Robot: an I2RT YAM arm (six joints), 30 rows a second.
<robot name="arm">
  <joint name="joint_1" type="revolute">
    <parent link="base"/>
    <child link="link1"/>
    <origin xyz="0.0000 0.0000 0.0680" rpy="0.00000 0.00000 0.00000"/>
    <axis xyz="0 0 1"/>
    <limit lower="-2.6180" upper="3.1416"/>
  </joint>
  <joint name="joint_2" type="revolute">
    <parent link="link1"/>
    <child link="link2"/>
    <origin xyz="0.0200 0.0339 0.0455" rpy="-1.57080 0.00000 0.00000"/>
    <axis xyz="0 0 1"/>
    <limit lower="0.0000" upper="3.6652"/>
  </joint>
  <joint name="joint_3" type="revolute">
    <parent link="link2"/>
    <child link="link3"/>
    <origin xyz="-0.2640 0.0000 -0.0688" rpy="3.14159 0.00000 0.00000"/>
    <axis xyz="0 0 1"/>
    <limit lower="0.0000" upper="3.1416"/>
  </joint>
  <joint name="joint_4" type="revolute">
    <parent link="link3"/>
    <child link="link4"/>
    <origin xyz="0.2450 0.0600 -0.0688" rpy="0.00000 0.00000 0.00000"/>
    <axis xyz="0 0 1"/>
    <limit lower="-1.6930" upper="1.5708"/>
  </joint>
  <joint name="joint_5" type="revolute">
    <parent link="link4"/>
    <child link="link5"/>
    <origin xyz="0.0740 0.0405 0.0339" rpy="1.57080 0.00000 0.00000"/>
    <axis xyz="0 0 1"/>
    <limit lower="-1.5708" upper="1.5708"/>
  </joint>
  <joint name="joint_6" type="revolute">
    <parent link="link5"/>
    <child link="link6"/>
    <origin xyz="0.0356 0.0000 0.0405" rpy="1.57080 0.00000 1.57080"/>
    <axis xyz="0 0 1"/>
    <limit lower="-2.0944" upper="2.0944"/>
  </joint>
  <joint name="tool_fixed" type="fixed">
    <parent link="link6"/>
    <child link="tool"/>
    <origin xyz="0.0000 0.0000 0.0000" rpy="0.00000 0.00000 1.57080"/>
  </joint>
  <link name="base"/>
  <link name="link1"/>
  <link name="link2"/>
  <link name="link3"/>
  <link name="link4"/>
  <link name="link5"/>
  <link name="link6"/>
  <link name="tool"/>
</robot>
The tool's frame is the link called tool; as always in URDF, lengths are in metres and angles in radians.
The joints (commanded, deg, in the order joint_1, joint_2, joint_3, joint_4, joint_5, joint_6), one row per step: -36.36, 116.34, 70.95, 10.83, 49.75, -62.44; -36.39, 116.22, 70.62, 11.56, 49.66, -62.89; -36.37, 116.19, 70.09, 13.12, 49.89, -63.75; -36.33, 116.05, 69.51, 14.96, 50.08, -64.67; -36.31, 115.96, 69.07, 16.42, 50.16, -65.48; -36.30, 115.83, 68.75, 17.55, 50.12, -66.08; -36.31, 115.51, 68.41, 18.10, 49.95, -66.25; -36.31, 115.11, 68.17, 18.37, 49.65, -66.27; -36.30, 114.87, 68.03, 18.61, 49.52, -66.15; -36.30, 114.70, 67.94, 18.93, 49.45, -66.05; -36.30, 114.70, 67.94, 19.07, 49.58, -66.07; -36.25, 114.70, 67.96, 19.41, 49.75, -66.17; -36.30, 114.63, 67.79, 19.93, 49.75, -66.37
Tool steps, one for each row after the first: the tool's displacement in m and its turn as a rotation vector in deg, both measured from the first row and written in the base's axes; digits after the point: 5 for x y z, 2 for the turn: -0.00049, 0.00012, 0.00016, -0.26, -0.03, 0.21; -0.00076, 0.00040, -0.00009, -0.97, 0.00, 0.34; -0.00096, 0.00082, 0.00062, -1.87, -0.21, 0.54; -0.00111, 0.00108, 0.00113, -2.55, -0.31, 0.76; -0.00120, 0.00126, 0.00206, -3.09, -0.51, 0.99; -0.00191, 0.00177, 0.00337, -3.34, -0.83, 1.17; -0.00249, 0.00234, 0.00531, -3.48, -1.25, 1.43; -0.00276, 0.00270, 0.00663, -3.63, -1.68, 1.51; -0.00288, 0.00282, 0.00783, -3.85, -2.11, 1.53; -0.00286, 0.00275, 0.00807, -3.98, -2.16, 1.42; -0.00246, 0.00283, 0.00872, -4.26, -2.31, 1.35; -0.00286, 0.00266, 0.00912, -4.51, -2.45, 1.36
